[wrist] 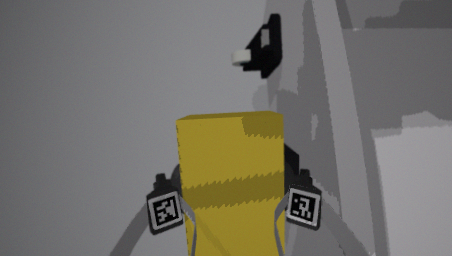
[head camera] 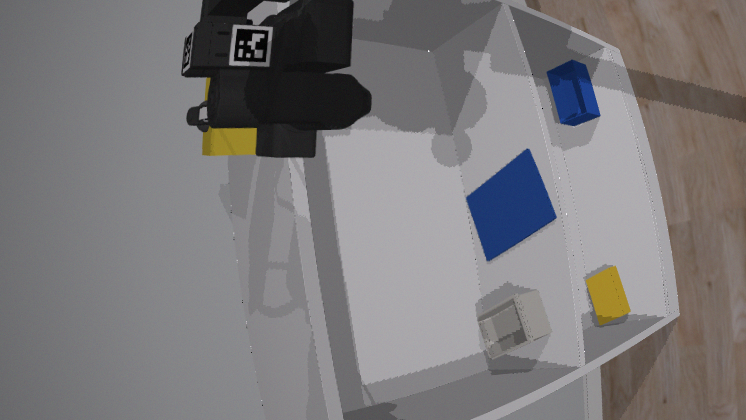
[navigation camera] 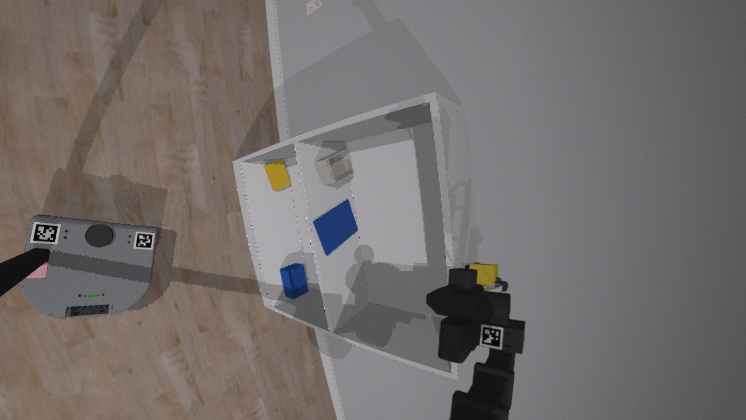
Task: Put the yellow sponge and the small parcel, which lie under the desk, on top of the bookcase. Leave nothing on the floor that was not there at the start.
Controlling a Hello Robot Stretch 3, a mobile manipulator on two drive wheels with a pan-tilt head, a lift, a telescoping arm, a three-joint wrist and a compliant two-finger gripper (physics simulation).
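Places are measured from the robot's base along level axes (x ahead, y left, z up), in millimetres.
Pixels of known places: gripper, fingertip midpoint: point(navigation camera: 485, 282); robot's base, link origin: point(navigation camera: 100, 234).
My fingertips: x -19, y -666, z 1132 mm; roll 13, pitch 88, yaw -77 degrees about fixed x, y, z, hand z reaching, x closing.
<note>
For each thing: its top centre in the pictures, then the offset to it from my fingertips. "pt": a spot on its surface instead.
- yellow sponge, top centre: point(head camera: 206, 114) point(navigation camera: 496, 286) 2 mm back, 24 mm left, 31 mm up
- white bookcase, surface spot: point(head camera: 319, 333) point(navigation camera: 442, 175) pt 251 mm ahead, 130 mm left, 80 mm down
- blue box, top centre: point(head camera: 566, 91) point(navigation camera: 298, 281) 151 mm back, 172 mm right, 956 mm down
- blue flat piece, top centre: point(head camera: 507, 207) point(navigation camera: 338, 226) 143 mm ahead, 50 mm right, 575 mm down
- beige hollow box, surface spot: point(head camera: 532, 318) point(navigation camera: 325, 170) pt 335 mm ahead, 81 mm left, 539 mm down
- yellow block, top centre: point(head camera: 604, 297) point(navigation camera: 280, 174) 399 mm ahead, 5 mm right, 986 mm down
The yellow sponge point(head camera: 229, 141) point(navigation camera: 485, 274) point(wrist: 232, 150) is a yellow block between the two fingertips of my gripper point(wrist: 232, 176), which is shut on it. The white bookcase point(head camera: 319, 333) point(navigation camera: 443, 172) point(wrist: 345, 95) appears turned sideways; its top is the narrow strip on the left in the head view. The sponge is at that strip, near one end of the bookcase; I cannot tell the gap to the surface. My wrist hides part of the sponge in the head and navigation views. The small parcel cannot be made out in these views.
A black object point(wrist: 270, 50) with a pale round part is beyond the sponge. The bookcase compartments hold a blue box point(head camera: 573, 93) point(navigation camera: 293, 281), a blue flat piece point(head camera: 511, 206) point(navigation camera: 336, 228), a beige hollow box point(head camera: 532, 318) point(navigation camera: 327, 169) and another yellow block point(head camera: 608, 294) point(navigation camera: 277, 175). My base point(navigation camera: 104, 271) stands on the wooden floor.
</note>
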